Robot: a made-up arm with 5 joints. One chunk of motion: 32 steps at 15 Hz.
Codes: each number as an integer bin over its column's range. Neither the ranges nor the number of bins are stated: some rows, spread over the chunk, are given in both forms.
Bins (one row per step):
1: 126 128 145 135 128 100
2: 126 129 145 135 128 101
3: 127 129 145 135 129 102
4: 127 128 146 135 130 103
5: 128 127 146 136 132 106
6: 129 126 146 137 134 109
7: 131 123 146 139 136 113
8: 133 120 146 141 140 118
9: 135 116 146 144 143 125
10: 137 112 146 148 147 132
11: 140 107 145 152 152 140
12: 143 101 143 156 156 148
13: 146 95 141 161 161 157
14: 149 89 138 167 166 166
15: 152 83 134 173 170 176
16: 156 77 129 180 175 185
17: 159 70 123 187 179 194
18: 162 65 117 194 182 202
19: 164 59 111 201 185 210
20: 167 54 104 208 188 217
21: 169 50 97 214 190 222
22: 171 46 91 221 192 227
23: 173 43 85 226 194 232
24: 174 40 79 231 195 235
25: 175 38 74 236 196 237
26: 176 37 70 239 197 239
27: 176 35 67 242 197 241
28: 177 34 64 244 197 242
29: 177 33 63 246 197 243
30: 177 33 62 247 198 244
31: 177 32 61 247 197 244
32: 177 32 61 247 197 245
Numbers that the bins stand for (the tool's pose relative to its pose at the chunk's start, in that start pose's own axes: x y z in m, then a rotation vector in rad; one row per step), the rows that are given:
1: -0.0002 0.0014 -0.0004 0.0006 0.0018 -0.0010
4: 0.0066 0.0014 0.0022 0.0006 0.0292 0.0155
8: 0.0475 -0.0212 0.0022 0.0891 0.1661 0.0978
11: 0.0953 -0.0579 -0.0004 0.2513 0.3303 0.2186
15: 0.1772 -0.1256 -0.0284 0.5609 0.5767 0.4163
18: 0.2454 -0.1765 -0.0718 0.8705 0.7409 0.5590
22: 0.3068 -0.2301 -0.1380 1.2687 0.8778 0.6963
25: 0.3341 -0.2527 -0.1814 1.4898 0.9325 0.7512
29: 0.3478 -0.2668 -0.2094 1.6373 0.9462 0.7841
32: 0.3478 -0.2696 -0.2145 1.6520 0.9462 0.7951
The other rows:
2: -0.0002 0.0042 -0.0004 0.0006 0.0018 0.0045
3: 0.0066 0.0042 -0.0004 0.0006 0.0155 0.0100
5: 0.0134 -0.0014 0.0022 0.0153 0.0566 0.0320
6: 0.0202 -0.0042 0.0022 0.0301 0.0840 0.0484
7: 0.0339 -0.0127 0.0022 0.0596 0.1113 0.0704
9: 0.0612 -0.0325 0.0022 0.1333 0.2071 0.1363
10: 0.0748 -0.0438 0.0022 0.1923 0.2619 0.1747
12: 0.1158 -0.0748 -0.0055 0.3102 0.3851 0.2625
13: 0.1362 -0.0918 -0.0106 0.3840 0.4535 0.3120
14: 0.1567 -0.1087 -0.0182 0.4724 0.5219 0.3614
16: 0.2045 -0.1426 -0.0412 0.6641 0.6451 0.4657
17: 0.2249 -0.1624 -0.0565 0.7673 0.6998 0.5151
19: 0.2591 -0.1934 -0.0871 0.9738 0.7820 0.6029
20: 0.2795 -0.2075 -0.1049 1.0770 0.8230 0.6414
21: 0.2932 -0.2188 -0.1227 1.1655 0.8504 0.6688
23: 0.3205 -0.2386 -0.1533 1.3424 0.9051 0.7237
24: 0.3273 -0.2471 -0.1686 1.4161 0.9188 0.7402
26: 0.3409 -0.2555 -0.1916 1.5341 0.9462 0.7622
27: 0.3409 -0.2612 -0.1992 1.5783 0.9462 0.7731
28: 0.3478 -0.2640 -0.2069 1.6078 0.9462 0.7786
30: 0.3478 -0.2668 -0.2120 1.6520 0.9599 0.7896
31: 0.3478 -0.2696 -0.2145 1.6520 0.9462 0.7896

